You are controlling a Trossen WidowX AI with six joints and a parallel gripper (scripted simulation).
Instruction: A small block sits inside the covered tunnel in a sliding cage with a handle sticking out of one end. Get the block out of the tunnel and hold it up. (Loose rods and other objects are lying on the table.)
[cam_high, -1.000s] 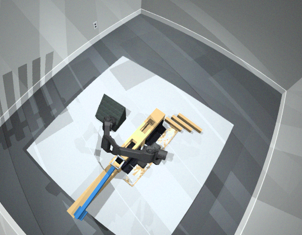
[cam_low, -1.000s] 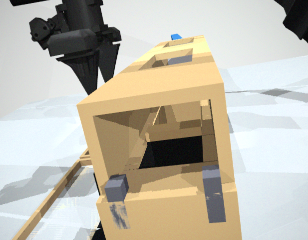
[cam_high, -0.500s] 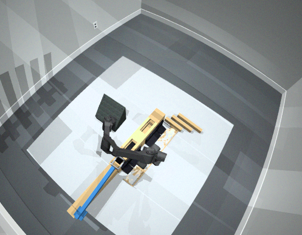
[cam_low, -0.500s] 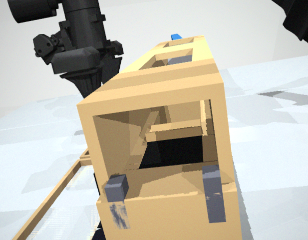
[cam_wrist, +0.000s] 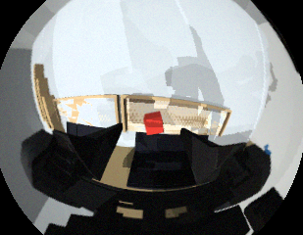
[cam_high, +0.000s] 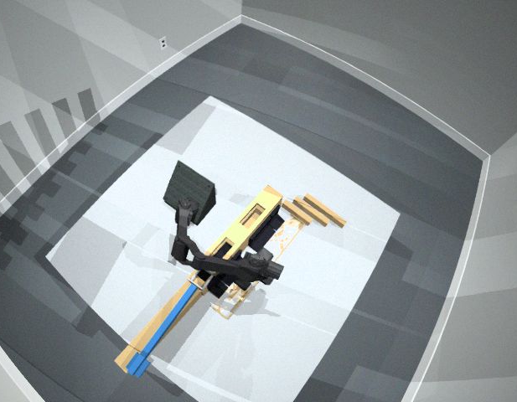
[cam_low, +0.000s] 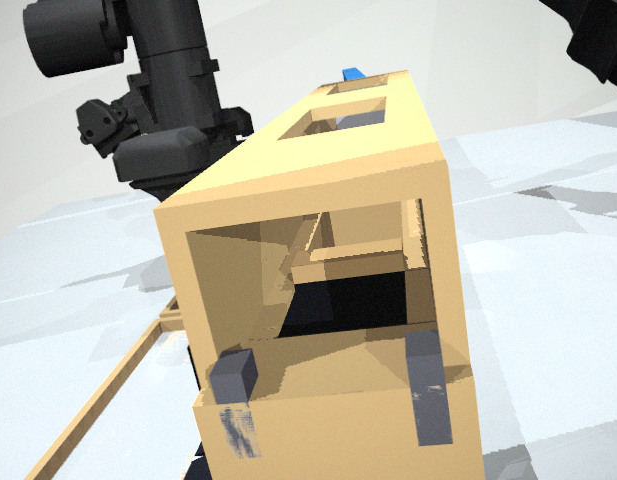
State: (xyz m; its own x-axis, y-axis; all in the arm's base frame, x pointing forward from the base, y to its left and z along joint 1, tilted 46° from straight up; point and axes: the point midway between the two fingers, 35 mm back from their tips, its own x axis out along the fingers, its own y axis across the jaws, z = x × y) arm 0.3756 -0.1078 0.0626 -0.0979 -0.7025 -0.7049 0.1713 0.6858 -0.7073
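Now: gripper tip 4 cm above the small red block and 1 cm past it. Round my gripper tip: tan covered tunnel: 14 cm behind, 12 cm to the right, 2 cm above; then thin tan frame: 6 cm to the left, 6 cm below, 3 cm ahead.
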